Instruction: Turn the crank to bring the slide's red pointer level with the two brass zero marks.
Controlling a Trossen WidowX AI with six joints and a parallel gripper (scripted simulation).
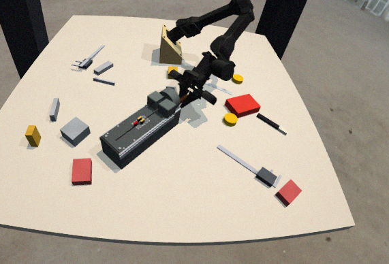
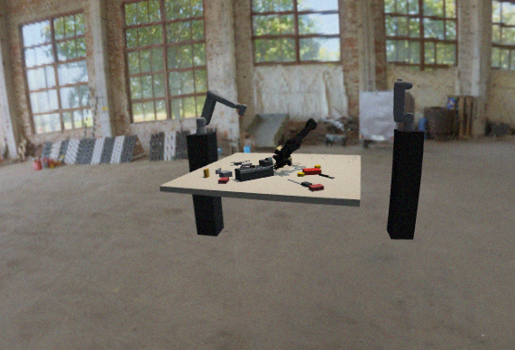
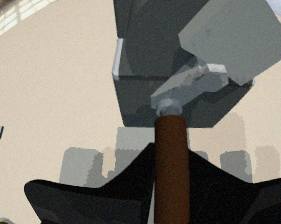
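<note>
The crank lies 40 mm above my gripper tip. The rest, counted from my gripper tip: brown handle 10 mm behind, 10 mm to the left, 30 mm above; then grey bar 160 mm behind, 190 mm to the left, 40 mm below; then red pointer 120 mm ahead, 150 mm to the right, 50 mm above.
</note>
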